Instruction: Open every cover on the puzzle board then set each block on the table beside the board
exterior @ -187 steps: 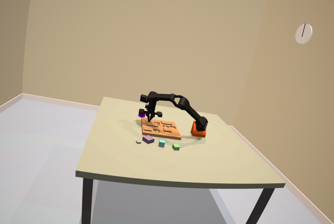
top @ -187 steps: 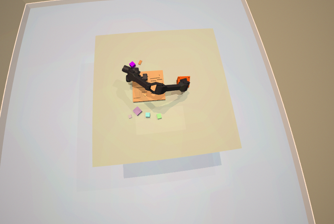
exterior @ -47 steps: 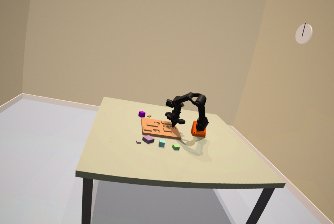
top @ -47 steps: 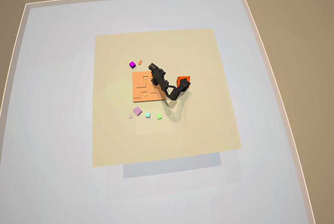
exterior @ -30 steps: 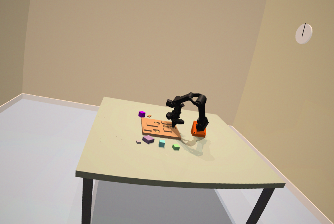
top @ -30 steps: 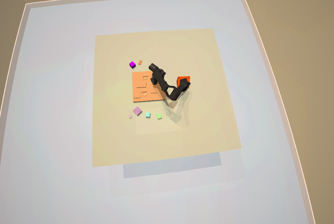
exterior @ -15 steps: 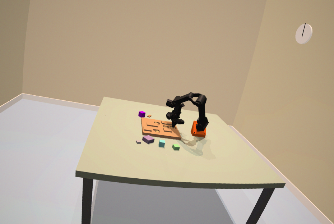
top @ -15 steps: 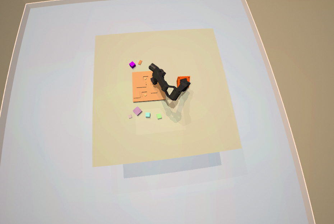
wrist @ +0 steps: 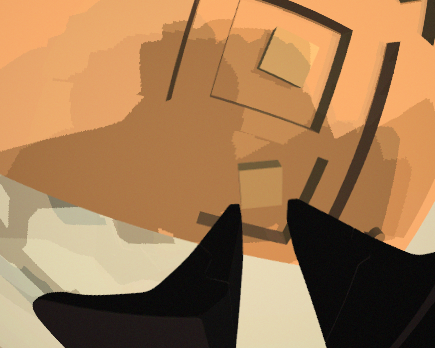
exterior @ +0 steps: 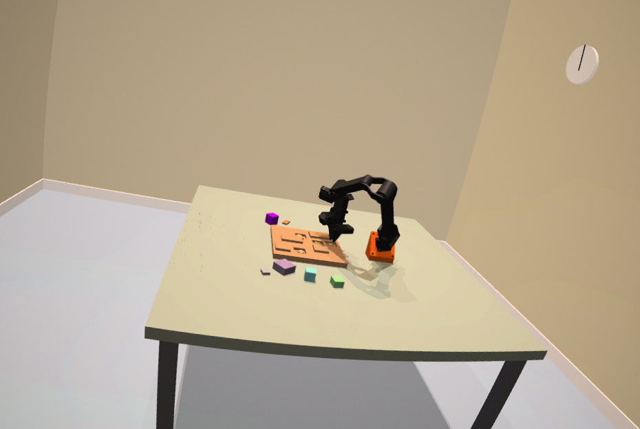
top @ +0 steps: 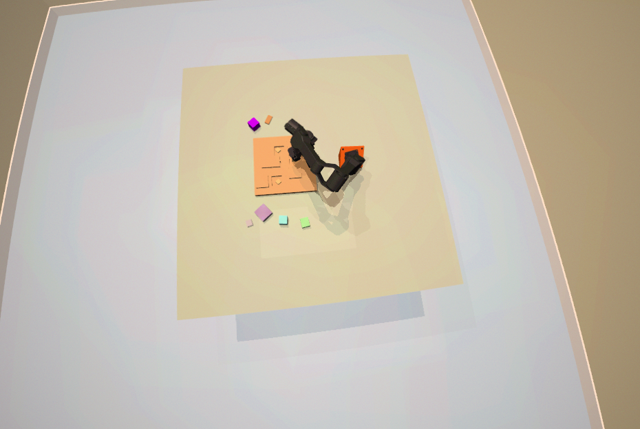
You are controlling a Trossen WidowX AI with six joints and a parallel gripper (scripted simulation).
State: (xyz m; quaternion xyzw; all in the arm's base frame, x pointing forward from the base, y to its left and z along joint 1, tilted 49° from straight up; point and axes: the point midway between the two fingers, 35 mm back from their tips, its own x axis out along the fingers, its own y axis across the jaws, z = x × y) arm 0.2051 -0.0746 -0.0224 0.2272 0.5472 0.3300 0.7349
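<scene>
My gripper tip is now 320 mm to the right of the green block, 80 mm short of it and 20 mm above it. The rest, counted from my gripper tip: magenta cube 230 mm to the right, 220 mm ahead, 20 mm below; cyan block 290 mm to the left, 170 mm ahead, 20 mm below; flat orange block 250 mm to the right, 150 mm ahead, 30 mm below.
</scene>
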